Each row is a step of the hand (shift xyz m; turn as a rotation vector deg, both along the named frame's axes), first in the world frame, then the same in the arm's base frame.
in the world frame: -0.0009 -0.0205 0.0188 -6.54 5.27 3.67
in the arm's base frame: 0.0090 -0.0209 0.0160 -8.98 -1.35 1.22
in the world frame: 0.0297 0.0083 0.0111 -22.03 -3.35 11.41
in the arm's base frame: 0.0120 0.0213 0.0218 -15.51 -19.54 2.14
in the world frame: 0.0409 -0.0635 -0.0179 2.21 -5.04 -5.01
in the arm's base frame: 0.0760 -0.0151 -0.0045 6.18 -0.80 -4.07
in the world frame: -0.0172 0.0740 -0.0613 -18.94 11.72 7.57
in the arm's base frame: -0.0481 0.0607 -0.0594 -22.85 -5.58 0.51
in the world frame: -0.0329 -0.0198 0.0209 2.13 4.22 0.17
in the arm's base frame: -0.0139 -0.0410 0.0060 -1.49 4.34 1.17
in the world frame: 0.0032 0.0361 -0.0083 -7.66 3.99 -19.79
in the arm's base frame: -0.0207 0.0305 -0.0047 -3.26 3.89 -20.99
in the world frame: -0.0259 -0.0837 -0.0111 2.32 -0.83 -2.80
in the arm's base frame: 0.0425 -0.0735 -0.0242 2.83 1.67 -1.77
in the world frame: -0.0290 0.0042 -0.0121 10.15 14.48 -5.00
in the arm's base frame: -0.0199 -0.0116 -0.0219 -1.82 18.29 -0.09
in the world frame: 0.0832 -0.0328 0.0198 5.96 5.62 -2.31
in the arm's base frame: 0.0748 0.0225 0.0478 0.76 8.47 0.38
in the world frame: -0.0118 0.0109 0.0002 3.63 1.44 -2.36
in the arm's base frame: -0.0156 0.0005 -0.0037 2.06 4.00 -0.75
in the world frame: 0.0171 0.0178 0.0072 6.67 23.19 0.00
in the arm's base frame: -0.0023 0.0215 0.0140 -11.40 20.95 3.68
